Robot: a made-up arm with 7 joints.
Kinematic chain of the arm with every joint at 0, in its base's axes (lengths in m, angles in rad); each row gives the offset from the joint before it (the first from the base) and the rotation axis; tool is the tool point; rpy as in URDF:
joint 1: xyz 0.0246 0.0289 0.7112 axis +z
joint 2: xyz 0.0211 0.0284 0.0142 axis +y
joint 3: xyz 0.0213 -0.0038 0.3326 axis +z
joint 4: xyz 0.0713 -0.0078 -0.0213 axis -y
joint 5: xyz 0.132 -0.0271 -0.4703 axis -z
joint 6: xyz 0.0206 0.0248 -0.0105 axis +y
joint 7: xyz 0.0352 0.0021 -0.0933 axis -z
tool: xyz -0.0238 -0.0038 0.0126 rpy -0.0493 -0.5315 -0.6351
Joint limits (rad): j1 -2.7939..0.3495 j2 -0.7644..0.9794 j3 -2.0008..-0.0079 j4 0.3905..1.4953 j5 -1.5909..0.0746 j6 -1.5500..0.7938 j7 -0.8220..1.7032
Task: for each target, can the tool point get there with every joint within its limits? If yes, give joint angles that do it. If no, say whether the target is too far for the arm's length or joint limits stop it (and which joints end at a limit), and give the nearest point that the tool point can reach.
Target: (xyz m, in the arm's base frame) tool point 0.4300 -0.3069 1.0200
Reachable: yes | joints -0.3273 -0.4845 -0.4071 0.8721 -1.4109 -0.1992 0.0323
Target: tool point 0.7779 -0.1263 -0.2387
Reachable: no: too far | nearest point 0.5711 -0.0837 0.2733 | short by 0.554 m
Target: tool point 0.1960 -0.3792 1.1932
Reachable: yes | joints -1.1021 -0.6071 -0.1953 0.9179 -0.6359 -0.9150 1.0709
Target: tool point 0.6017 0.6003 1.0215
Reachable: no: joint limits stop it (at a limit: joint 1, joint 3, joint 4, joint 7) | nearest point 0.6430 0.3641 1.0041 | short by 0.240 m
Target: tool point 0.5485 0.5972 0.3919
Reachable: no: joint limits stop it (at a limit: joint 1, joint 2, joint 3, joint 7) | nearest point 0.6088 0.3521 0.4252 | short by 0.255 m
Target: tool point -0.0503 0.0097 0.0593
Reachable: no: joint limits stop it (at a limit: joint 1, joint 2, joint 4, joint 5, joint 7) | nearest point -0.1257 -0.0247 0.2550 | short by 0.213 m
